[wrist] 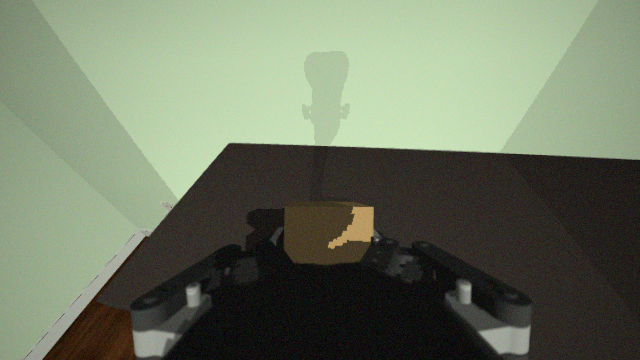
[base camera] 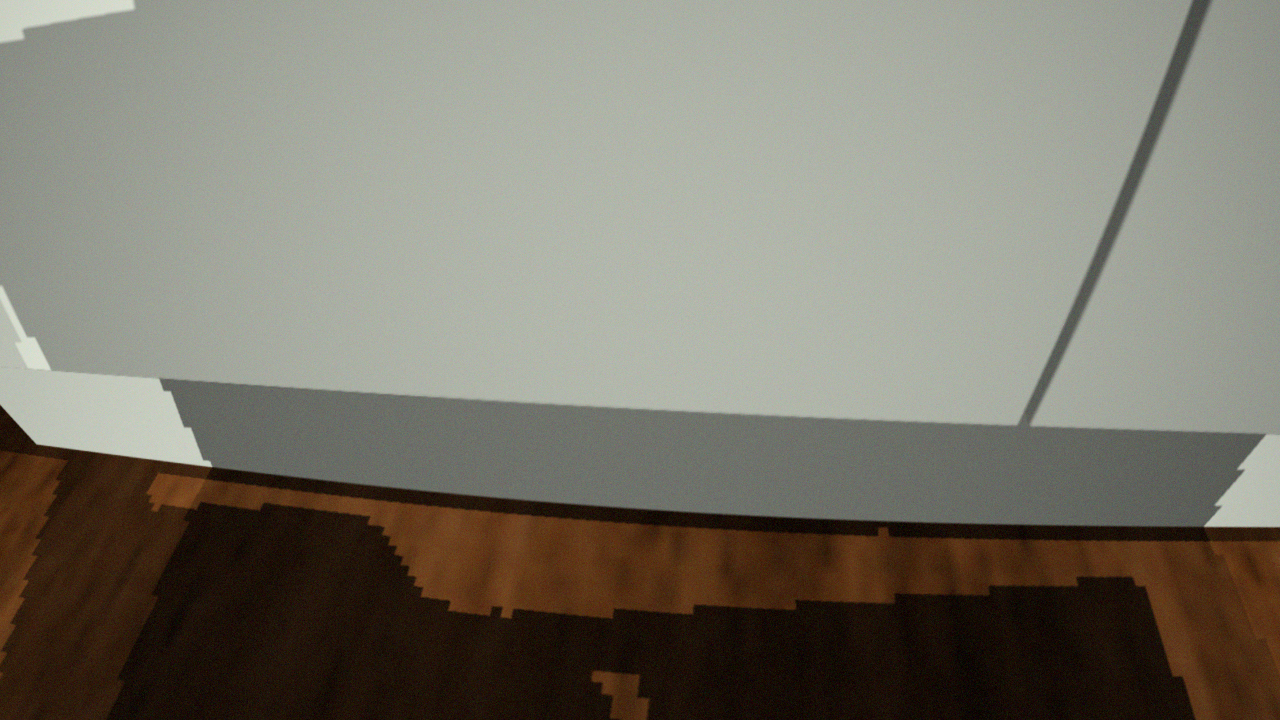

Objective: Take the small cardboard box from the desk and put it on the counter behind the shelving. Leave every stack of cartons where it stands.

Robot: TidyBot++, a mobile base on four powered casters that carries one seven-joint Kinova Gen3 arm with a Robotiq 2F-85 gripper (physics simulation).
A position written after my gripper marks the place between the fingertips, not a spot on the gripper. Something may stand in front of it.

Note:
I see my gripper [wrist: 324, 237], a small cardboard box [wrist: 325, 233] and a counter [base camera: 985, 269].
The counter also shows in the wrist view [wrist: 553, 227]. The base camera view misses the small cardboard box: it is out of frame.

